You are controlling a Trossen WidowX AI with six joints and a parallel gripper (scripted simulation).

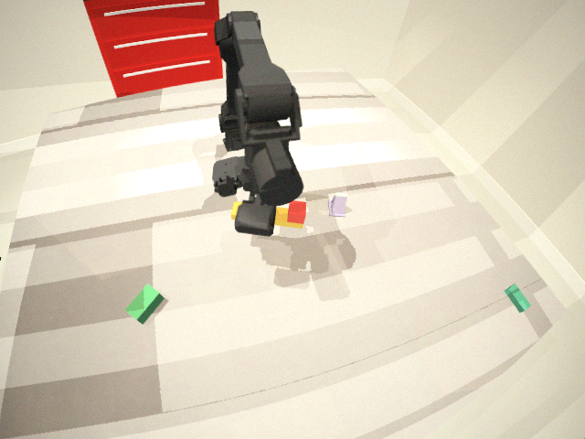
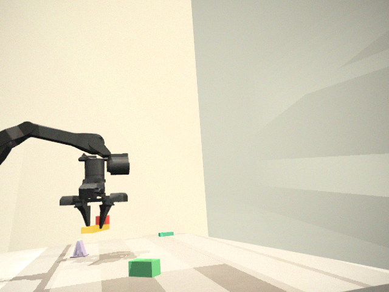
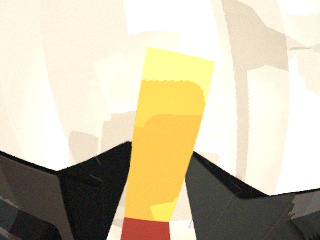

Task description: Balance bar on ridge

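My gripper tip is 40 mm to the right of the bar, 20 mm short of it and 10 mm below it. The rest, counted from my gripper tip: green block 270 mm to the right, 80 mm below, 80 mm ahead.
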